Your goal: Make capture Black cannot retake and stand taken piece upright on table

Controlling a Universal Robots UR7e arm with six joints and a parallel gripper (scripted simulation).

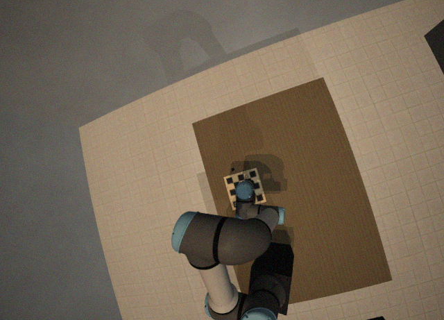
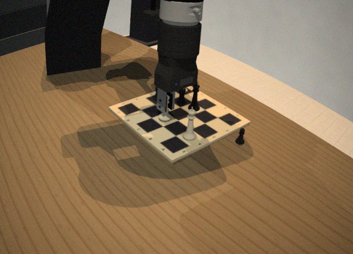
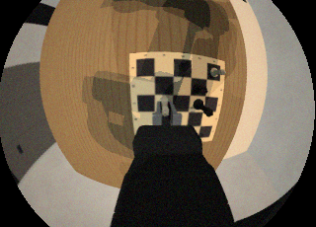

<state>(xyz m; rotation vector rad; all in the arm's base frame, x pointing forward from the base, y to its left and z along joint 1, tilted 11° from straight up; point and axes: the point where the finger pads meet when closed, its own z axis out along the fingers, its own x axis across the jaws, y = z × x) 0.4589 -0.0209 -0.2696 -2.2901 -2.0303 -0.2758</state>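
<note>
The white queen is 1 cm below my hand. Also, from my hand: white king: 7 cm ahead, 1 cm to the right, 1 cm below; then chessboard: 4 cm to the left, 4 cm below; then tall black piece: 1 cm ahead, 8 cm to the left, 1 cm below.
</note>
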